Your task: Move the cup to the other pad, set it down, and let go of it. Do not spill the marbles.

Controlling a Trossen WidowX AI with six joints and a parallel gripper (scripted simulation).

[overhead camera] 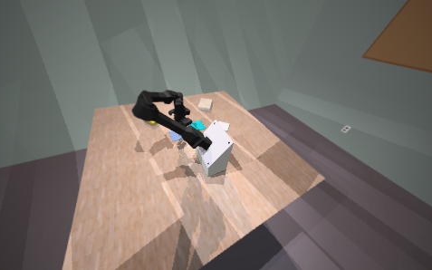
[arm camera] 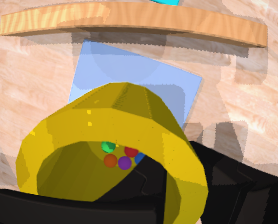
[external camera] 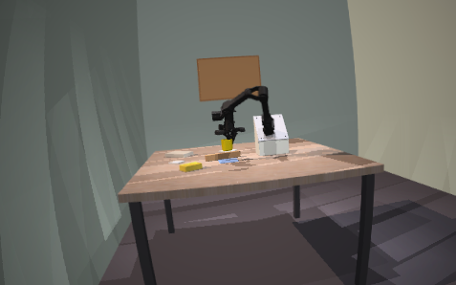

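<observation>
My gripper tip is 16 cm to the left of the cyan pad, 10 cm above it and 6 cm short of it. The rest, counted from my gripper tip: yellow cup: 2 cm ahead, 1 cm to the left; then wooden bar: 9 cm below, 7 cm to the right, 4 cm ahead; then light blue pad: 10 cm below, 3 cm ahead, 2 cm to the left.
</observation>
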